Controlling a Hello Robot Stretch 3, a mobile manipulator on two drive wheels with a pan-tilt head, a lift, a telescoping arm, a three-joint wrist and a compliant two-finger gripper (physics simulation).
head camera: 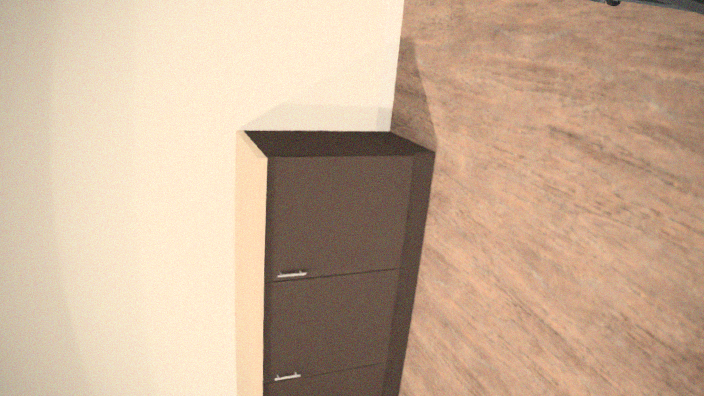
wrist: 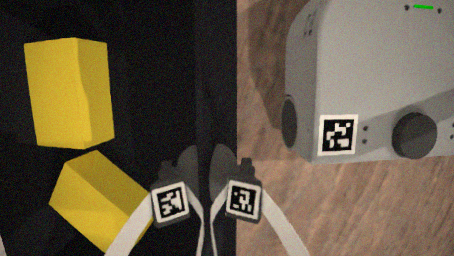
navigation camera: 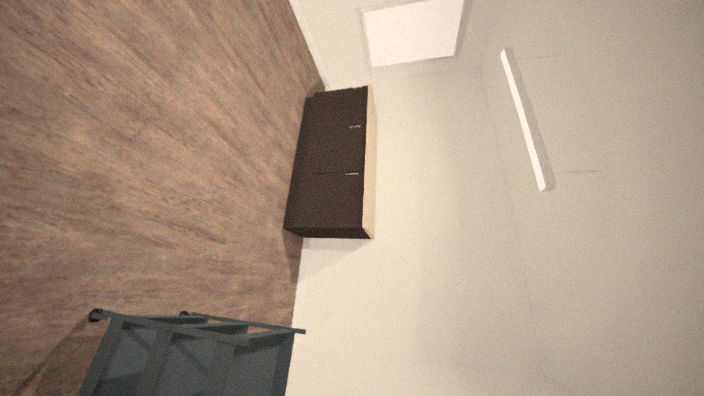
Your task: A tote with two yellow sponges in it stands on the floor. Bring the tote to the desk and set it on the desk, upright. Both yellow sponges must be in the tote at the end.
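Frame: origin at the robot's base, x ahead, y left, z up, level; millimetres.
Where they show: gripper, between the fingertips: [wrist: 207, 163]; robot's base, origin of its link: [wrist: 355, 117].
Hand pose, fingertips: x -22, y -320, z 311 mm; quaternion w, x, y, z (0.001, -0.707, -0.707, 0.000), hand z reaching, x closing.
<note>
Each offset is from my fingertips to the top centre of the thing. Level surfaces: height alone.
The black tote [wrist: 215, 65] fills the left of the wrist view, seen from above. Two yellow sponges lie inside it: one sponge @(52 mm back, 138 mm right, 42 mm down) [wrist: 57, 95] is at the upper left, and the other sponge @(67 mm ahead, 113 mm right, 26 mm down) [wrist: 95, 195] lies slanted below it, partly covered by a finger strip. My gripper [wrist: 207, 163] is shut on the tote's wall, with one fingertip on each side. The tote's far left part is out of frame, and its height above the floor cannot be told. The tote and gripper do not show in the head or navigation view. No desk can be made out.
My grey base [wrist: 380, 65] is right of the tote, over the wooden floor @(311 mm down) [wrist: 350, 215]. A dark brown cabinet [head camera: 340, 215] [navigation camera: 330, 160] with bar handles stands against the cream wall [head camera: 125, 200] [navigation camera: 425, 300]. A slate-grey shelved unit [head camera: 665, 4] [navigation camera: 106, 350] on casters stands nearby.
</note>
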